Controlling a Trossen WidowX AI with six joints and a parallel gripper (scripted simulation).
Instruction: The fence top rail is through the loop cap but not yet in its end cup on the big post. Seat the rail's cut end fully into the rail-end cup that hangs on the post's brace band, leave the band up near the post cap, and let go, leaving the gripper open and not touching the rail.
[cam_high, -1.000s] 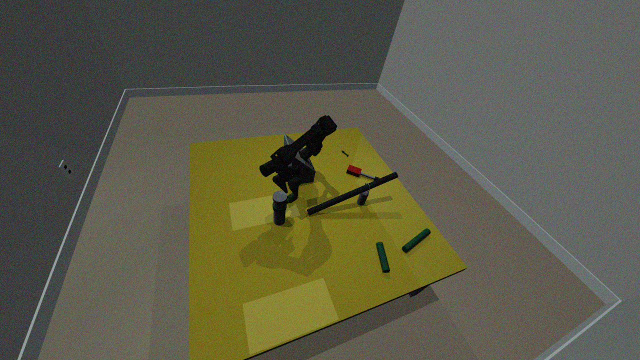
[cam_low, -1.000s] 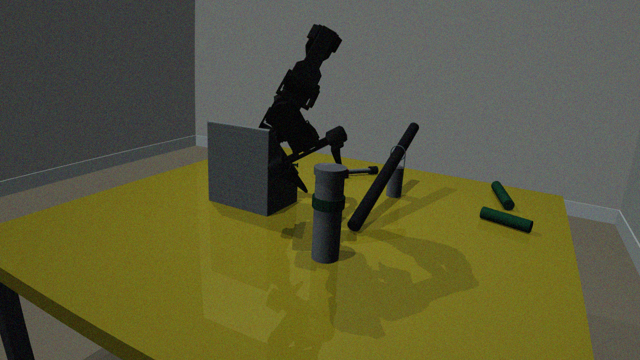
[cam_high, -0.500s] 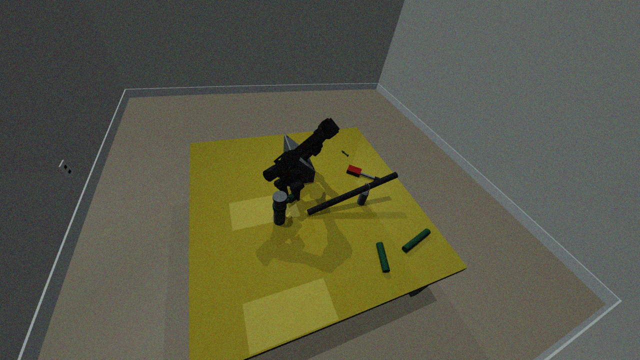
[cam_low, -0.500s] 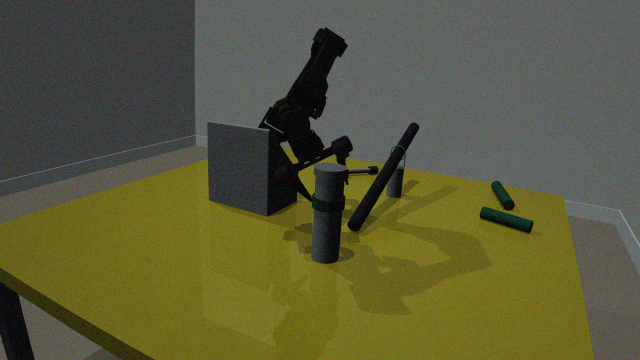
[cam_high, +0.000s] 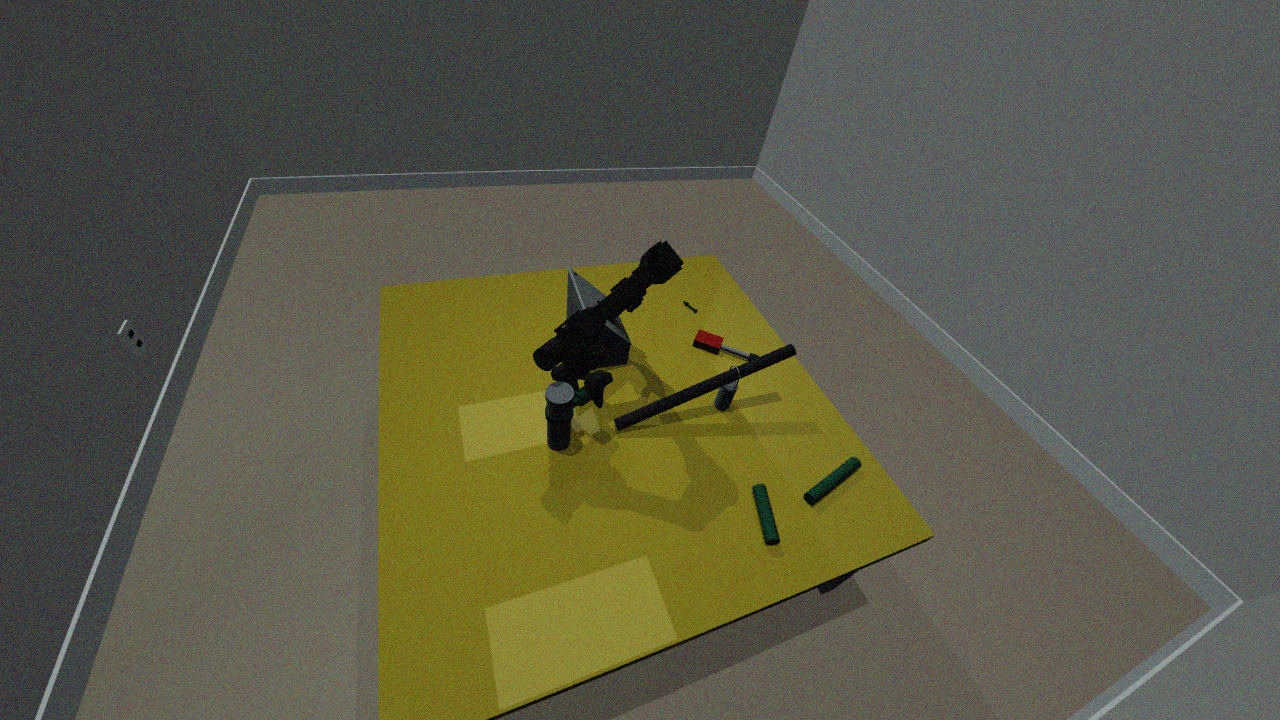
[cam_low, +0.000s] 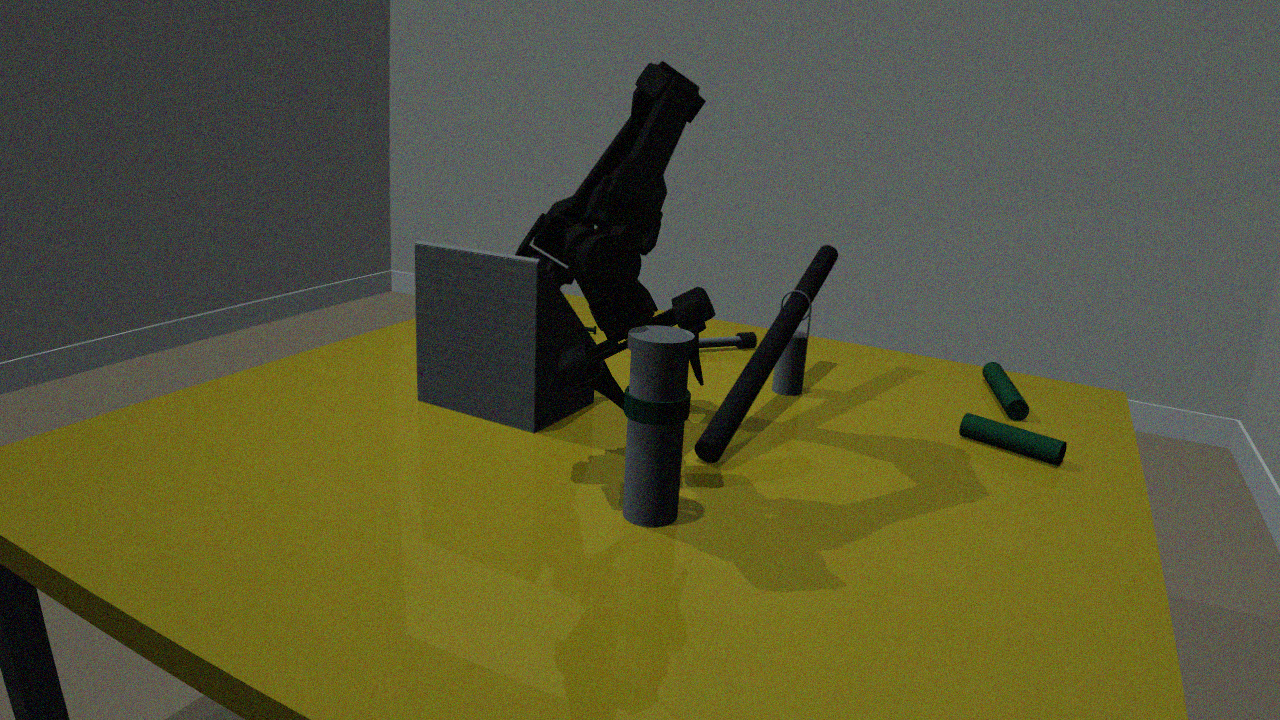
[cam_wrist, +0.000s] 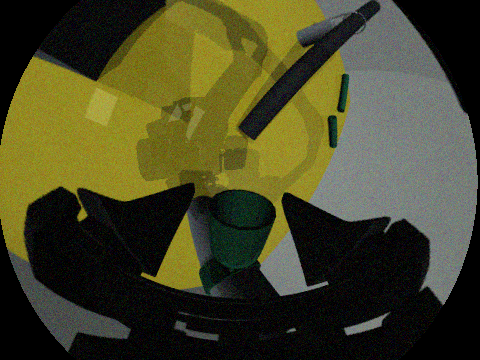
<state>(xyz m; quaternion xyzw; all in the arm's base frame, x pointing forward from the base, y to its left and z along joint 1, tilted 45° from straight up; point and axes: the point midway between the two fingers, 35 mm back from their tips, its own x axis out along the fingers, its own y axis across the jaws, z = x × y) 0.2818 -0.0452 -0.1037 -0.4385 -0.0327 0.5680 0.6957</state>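
The green rail-end cup is 30 mm to the right of my gripper tip and 30 mm above it. Round my gripper tip: red-handled tool 530 mm to the left, 230 mm behind, 90 mm below; short post 410 mm to the left, 20 mm behind.
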